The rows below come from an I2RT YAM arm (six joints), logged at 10 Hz.
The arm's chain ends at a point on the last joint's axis. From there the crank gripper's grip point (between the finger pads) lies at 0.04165 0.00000 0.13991 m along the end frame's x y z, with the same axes.
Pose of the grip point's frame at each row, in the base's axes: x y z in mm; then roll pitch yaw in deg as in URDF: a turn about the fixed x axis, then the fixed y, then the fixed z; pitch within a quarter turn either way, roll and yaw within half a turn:
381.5 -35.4 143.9 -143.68 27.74 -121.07
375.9 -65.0 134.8 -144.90 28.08 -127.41
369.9 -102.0 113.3 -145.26 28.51 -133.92
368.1 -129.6 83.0 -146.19 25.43 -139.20
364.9 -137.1 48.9 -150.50 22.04 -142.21
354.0 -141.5 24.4 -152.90 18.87 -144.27
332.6 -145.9 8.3 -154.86 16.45 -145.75
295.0 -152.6 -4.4 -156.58 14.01 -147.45
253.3 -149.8 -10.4 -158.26 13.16 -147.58
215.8 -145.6 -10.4 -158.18 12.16 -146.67
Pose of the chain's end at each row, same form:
302.5 -6.0 263.1 -143.68 27.74 -121.07
301.6 -29.7 255.4 -144.90 28.08 -127.41
299.8 -59.9 234.2 -145.26 28.51 -133.92
307.9 -78.7 205.9 -146.19 25.43 -139.20
317.1 -87.0 177.4 -150.50 22.04 -142.21
316.1 -90.3 155.7 -152.90 18.87 -144.27
302.5 -94.5 141.6 -154.86 16.45 -145.75
272.9 -100.7 130.2 -156.58 14.01 -147.45
234.8 -100.2 125.6 -158.26 13.16 -147.58
198.4 -94.8 125.3 -158.18 12.16 -146.67

